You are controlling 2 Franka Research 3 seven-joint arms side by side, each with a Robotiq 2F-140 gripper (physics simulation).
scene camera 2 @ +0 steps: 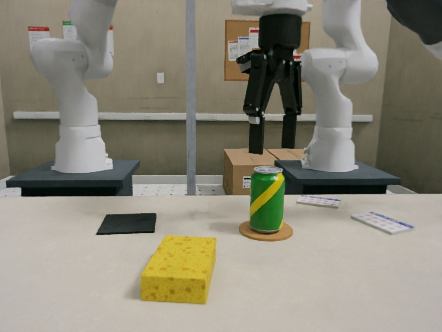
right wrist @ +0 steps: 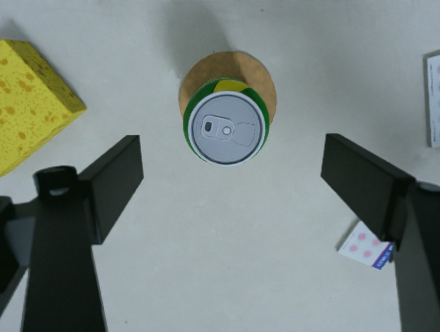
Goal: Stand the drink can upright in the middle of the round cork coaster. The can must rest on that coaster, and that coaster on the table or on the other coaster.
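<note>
The green and yellow drink can (scene camera 2: 267, 200) (right wrist: 227, 129) stands upright on the round cork coaster (scene camera 2: 286, 233) (right wrist: 200, 70), its base near the coaster's middle. The coaster lies flat on the table. My right gripper (scene camera 2: 272, 150) (right wrist: 232, 156) is open and empty, pointing down above the can; its fingertips are clear of the can's top. The other coaster, a black square (scene camera 2: 127, 223), lies flat on the table to the left in the scene view, apart from the cork one. My left gripper does not show in either view.
A yellow sponge (scene camera 2: 180, 265) (right wrist: 30, 105) lies on the table, front left of the can in the scene view. Two white cards with pink dots, one farther back (scene camera 2: 318, 201) and one nearer (scene camera 2: 383, 222), lie to the right. Cardboard boxes (scene camera 2: 245, 162) stand behind the table.
</note>
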